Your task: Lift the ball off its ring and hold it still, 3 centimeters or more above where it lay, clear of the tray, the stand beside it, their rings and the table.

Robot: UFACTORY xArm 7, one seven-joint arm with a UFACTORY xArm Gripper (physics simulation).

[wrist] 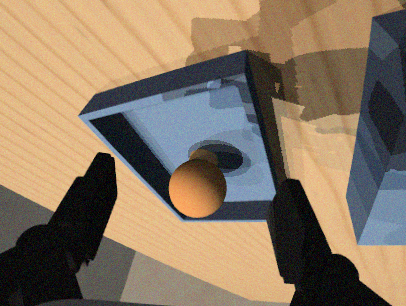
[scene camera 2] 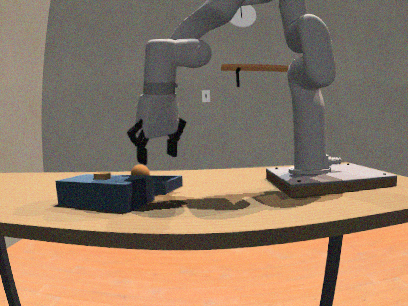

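Where they show: gripper, fingertip midpoint: (wrist: 198, 185) (scene camera 2: 157, 159); arm's base, link origin: (scene camera 2: 310, 171).
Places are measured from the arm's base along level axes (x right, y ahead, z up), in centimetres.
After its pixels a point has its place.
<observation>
The orange ball (scene camera 2: 140, 170) {x -9.1, y 43.8, z 2.2 cm} (wrist: 197, 188) {x -8.2, y 42.8, z 2.2 cm} sits in the blue tray (scene camera 2: 172, 184) {x -9.1, y 35.3, z -1.3 cm} (wrist: 170, 82) {x -9.2, y 35.3, z -1.2 cm}. Part of its tan ring (wrist: 202, 155) {x -7.6, y 43.4, z -1.8 cm} shows behind the ball in the wrist view. The blue stand (scene camera 2: 95, 195) {x -33.5, y 44.5, z 0.0 cm} (wrist: 352, 200) {x -19.9, y 52.4, z -1.0 cm} is beside the tray, with a tan ring (scene camera 2: 102, 176) {x -28.6, y 45.0, z 3.2 cm} on top. My gripper (scene camera 2: 157, 158) {x -11.1, y 38.3, z 5.1 cm} (wrist: 198, 185) {x -11.1, y 38.3, z 5.1 cm} is open and empty, pointing down above the tray. In the scene view its left finger is just above the ball and its right finger is to the right. In the wrist view the ball appears between the two fingers. The stand hides part of the tray in the scene view.
The wooden table (scene camera 2: 225, 215) {x -33.5, y 19.1, z -2.9 cm} (wrist: 45, 75) {x 1.7, y 31.7, z -2.9 cm} carries the tray and stand. The arm's base plate (scene camera 2: 350, 177) {x -13.7, y -9.1, z -0.1 cm} is at the right in the scene view. Arm shadows fall on the table between the tray and the base. The table's edge shows at the lower left of the wrist view.
</observation>
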